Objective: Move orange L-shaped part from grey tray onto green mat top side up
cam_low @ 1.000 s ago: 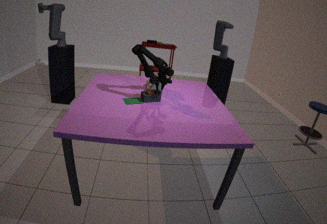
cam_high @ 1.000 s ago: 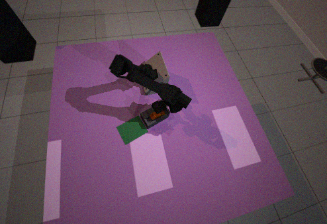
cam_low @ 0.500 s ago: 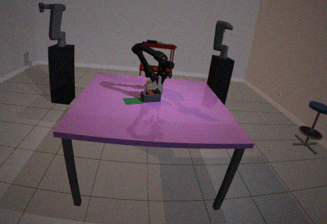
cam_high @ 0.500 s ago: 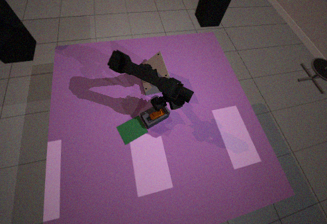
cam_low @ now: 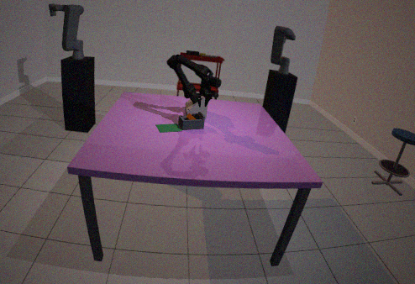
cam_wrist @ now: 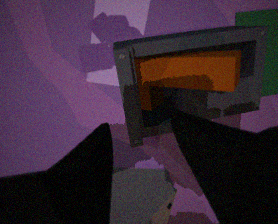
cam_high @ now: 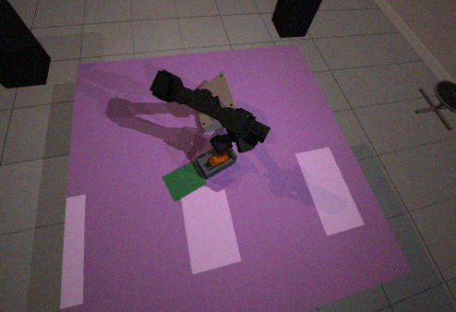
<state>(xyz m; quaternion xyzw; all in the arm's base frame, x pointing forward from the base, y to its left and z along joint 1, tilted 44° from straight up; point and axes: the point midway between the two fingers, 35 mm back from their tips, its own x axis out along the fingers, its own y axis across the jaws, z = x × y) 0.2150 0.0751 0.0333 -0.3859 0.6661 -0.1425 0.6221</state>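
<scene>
Now: gripper tip 10 mm short of the orange L-shaped part, 40 mm to the left of it and 100 mm above it. From my gripper tip the other things lie so: green mat: 70 mm ahead, 210 mm to the right, 160 mm below.
</scene>
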